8 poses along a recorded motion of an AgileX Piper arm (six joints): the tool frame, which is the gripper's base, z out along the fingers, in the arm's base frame.
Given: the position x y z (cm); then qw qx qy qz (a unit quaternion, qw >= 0).
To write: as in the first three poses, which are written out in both.
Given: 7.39, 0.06, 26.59, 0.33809, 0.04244, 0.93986, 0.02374
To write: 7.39, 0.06, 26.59, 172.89, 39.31, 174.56
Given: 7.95, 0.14, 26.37, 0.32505, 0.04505, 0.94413, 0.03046
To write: 7.95, 0.14, 26.37, 172.39, 37.66, 173.70
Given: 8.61, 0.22, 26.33, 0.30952, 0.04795, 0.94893, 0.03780
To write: 8.61, 0.22, 26.33, 171.90, 35.72, 172.82
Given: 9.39, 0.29, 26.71, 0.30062, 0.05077, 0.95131, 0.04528
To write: 9.39, 0.29, 26.71, 171.35, 34.57, 171.85
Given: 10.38, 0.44, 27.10, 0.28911, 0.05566, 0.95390, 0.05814
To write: 10.38, 0.44, 27.10, 170.40, 33.03, 170.17
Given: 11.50, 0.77, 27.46, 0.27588, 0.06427, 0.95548, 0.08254
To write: 11.50, 0.77, 27.46, 168.66, 31.10, 166.96
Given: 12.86, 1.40, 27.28, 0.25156, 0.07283, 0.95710, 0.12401
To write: 12.86, 1.40, 27.28, 166.84, 27.61, 161.99
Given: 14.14, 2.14, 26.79, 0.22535, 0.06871, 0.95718, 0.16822
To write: 14.14, 2.14, 26.79, 166.87, 24.10, 157.25
